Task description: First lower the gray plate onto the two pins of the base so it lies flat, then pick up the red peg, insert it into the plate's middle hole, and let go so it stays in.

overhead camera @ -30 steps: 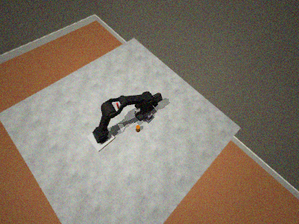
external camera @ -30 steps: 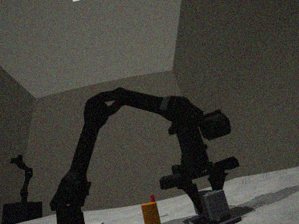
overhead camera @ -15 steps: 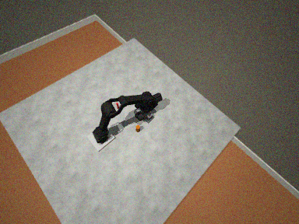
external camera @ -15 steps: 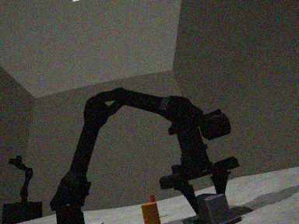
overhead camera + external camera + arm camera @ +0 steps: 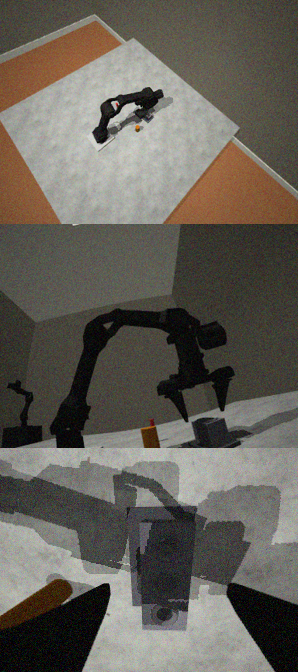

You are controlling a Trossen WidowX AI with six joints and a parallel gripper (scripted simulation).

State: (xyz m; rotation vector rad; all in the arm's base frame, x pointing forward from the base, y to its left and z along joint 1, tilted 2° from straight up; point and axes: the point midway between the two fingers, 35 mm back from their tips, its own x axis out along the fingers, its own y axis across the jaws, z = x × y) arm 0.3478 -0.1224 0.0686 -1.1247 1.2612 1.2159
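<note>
Right now my gripper tip is 20 mm above the gray plate. From my gripper tip the other things lie so: red peg (210 mm to the left, 100 mm behind, 30 mm below); then small orange block (130 mm behind, 30 mm to the right, 30 mm below); then dark flat base (60 mm below).
</note>
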